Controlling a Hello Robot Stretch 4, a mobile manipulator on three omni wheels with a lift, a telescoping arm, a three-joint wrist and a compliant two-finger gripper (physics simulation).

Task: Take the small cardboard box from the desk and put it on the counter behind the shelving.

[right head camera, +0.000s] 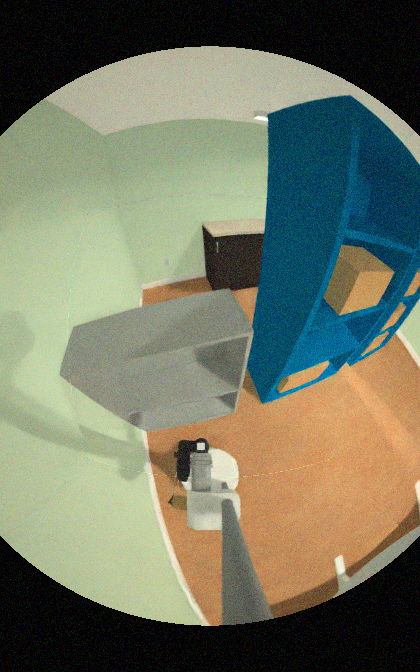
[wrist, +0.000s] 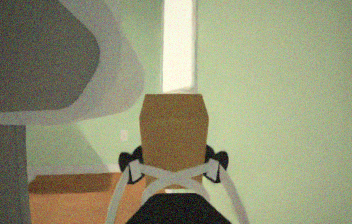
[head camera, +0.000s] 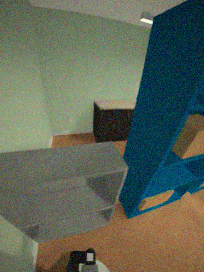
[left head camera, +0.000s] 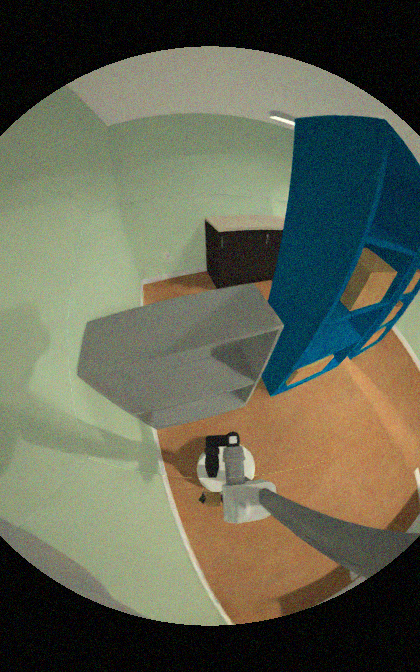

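The small cardboard box is between the two black fingertips of my gripper in the wrist view, and my gripper is shut on it. In the head views my gripper is low, beside the round white base, and the held box is mostly hidden by the wrist. The counter, with a pale top and dark doors, stands against the far green wall. Its right part is hidden behind the tall blue shelving.
A low grey shelf unit stands ahead on the left, near the left wall. A narrow gap separates it from the blue shelving. Larger cardboard boxes sit in the blue shelving.
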